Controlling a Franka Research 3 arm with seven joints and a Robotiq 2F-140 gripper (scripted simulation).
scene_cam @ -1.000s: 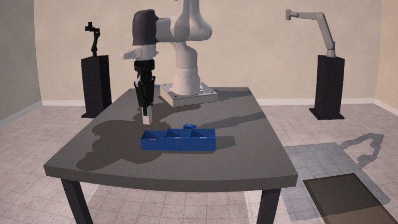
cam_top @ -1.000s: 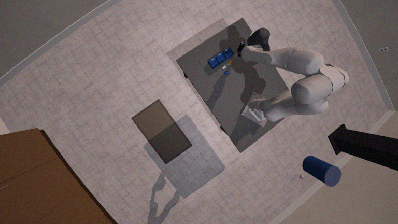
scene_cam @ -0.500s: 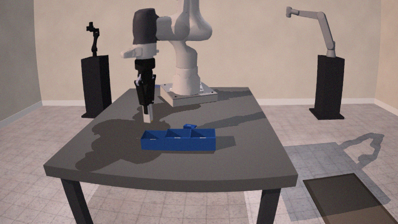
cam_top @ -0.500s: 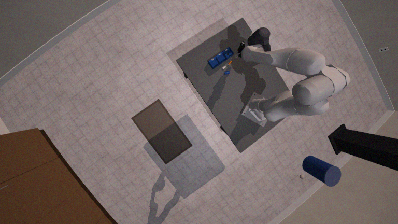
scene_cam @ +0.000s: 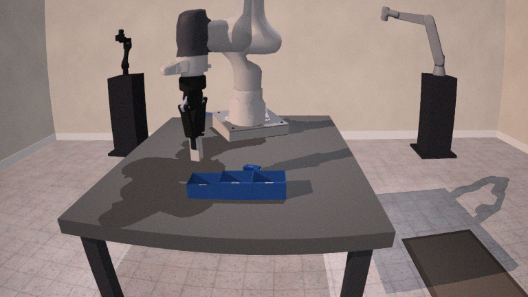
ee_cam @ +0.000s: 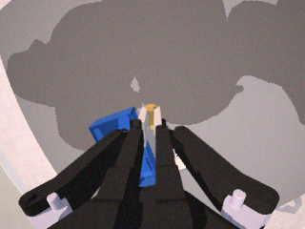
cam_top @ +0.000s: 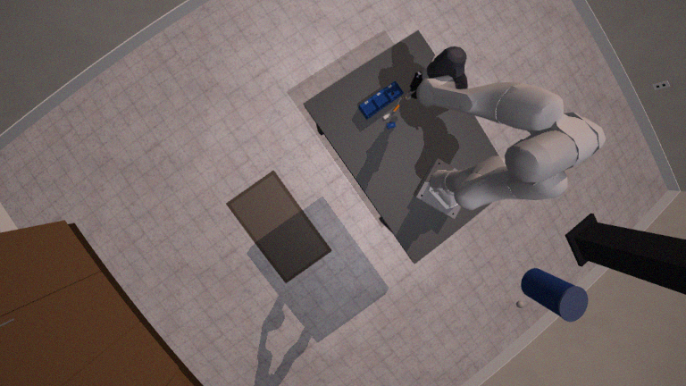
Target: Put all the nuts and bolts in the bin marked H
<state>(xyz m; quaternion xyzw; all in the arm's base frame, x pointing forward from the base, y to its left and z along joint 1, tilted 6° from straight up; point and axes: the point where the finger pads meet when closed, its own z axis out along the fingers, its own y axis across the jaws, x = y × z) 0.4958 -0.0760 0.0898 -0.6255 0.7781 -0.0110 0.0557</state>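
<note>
The dark round piece is 7 cm ahead of my hand, 4 cm to the left of it and 9 cm below it. The rest, counted from my hand: orange stick-like thing: 2 cm behind, 6 cm to the left, 9 cm below; then blue bin: 7 cm ahead, 12 cm to the left, 8 cm below; then yellow bolt: 1 cm to the right, 3 cm below.
</note>
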